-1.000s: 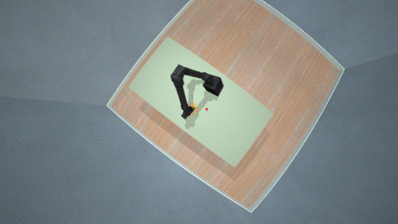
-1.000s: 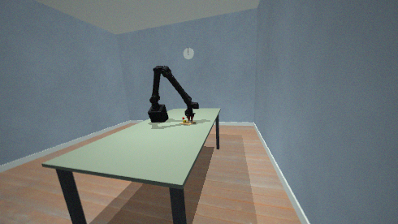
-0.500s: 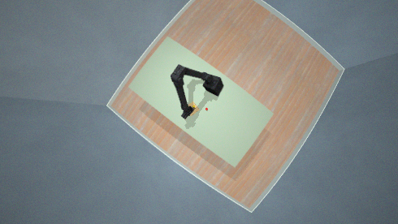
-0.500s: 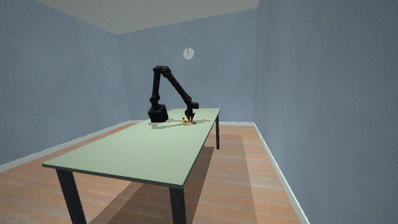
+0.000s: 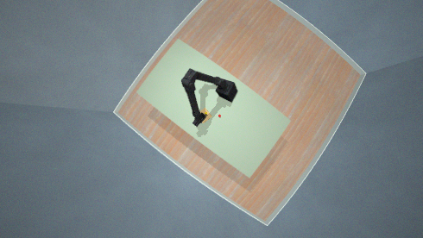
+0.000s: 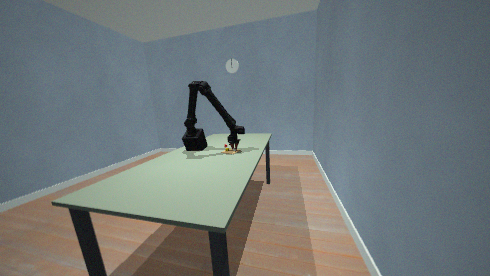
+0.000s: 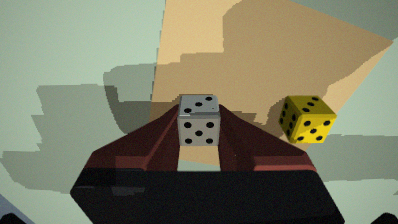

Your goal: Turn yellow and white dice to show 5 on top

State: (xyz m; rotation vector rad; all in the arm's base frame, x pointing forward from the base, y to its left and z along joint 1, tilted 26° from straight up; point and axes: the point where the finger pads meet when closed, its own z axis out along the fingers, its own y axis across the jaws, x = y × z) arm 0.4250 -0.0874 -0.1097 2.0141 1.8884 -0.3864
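Now: hand right at the white die. Also, from my hand: tan mat 40 mm behind, 20 mm below; then red die 160 mm to the left, 140 mm behind, 10 mm below; then yellow die 70 mm behind, 10 mm to the left.
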